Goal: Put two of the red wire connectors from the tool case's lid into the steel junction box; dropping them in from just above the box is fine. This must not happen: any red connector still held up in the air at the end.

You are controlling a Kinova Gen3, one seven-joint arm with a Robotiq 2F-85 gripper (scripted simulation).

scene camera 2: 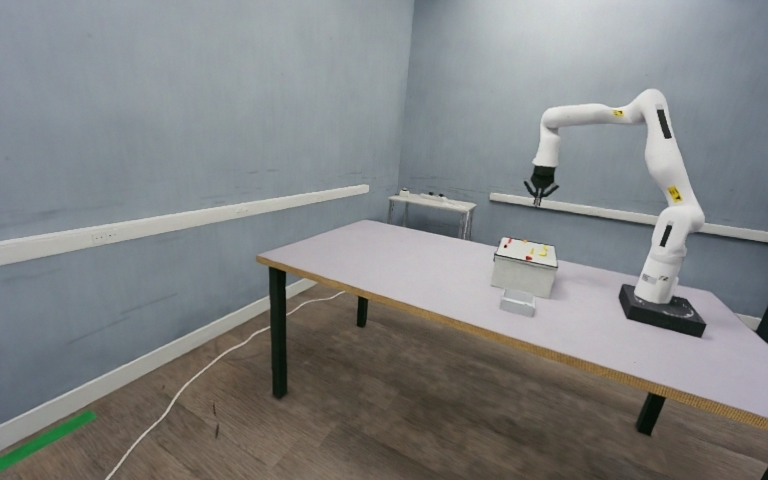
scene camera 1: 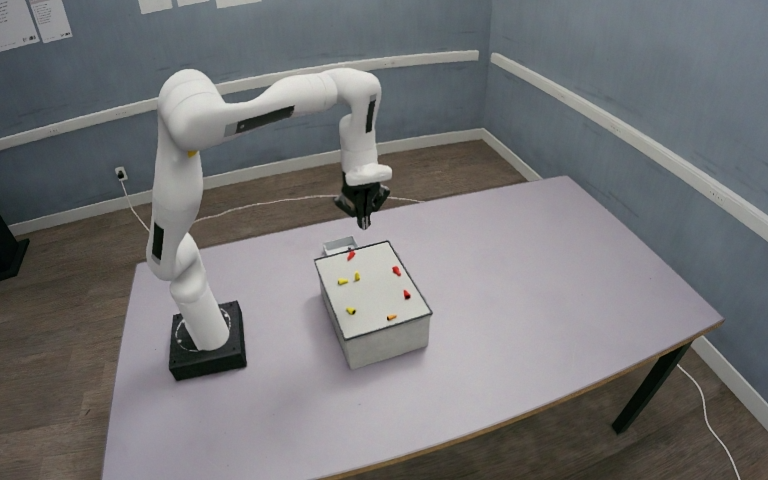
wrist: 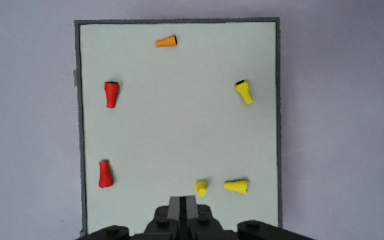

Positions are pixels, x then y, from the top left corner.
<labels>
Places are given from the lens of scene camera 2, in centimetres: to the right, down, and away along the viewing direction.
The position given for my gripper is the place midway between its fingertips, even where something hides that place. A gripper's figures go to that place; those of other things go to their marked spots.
my gripper (scene camera 2: 536, 207): 60, -13, 126
tool case (scene camera 2: 521, 275): 52, 13, 121
</labels>
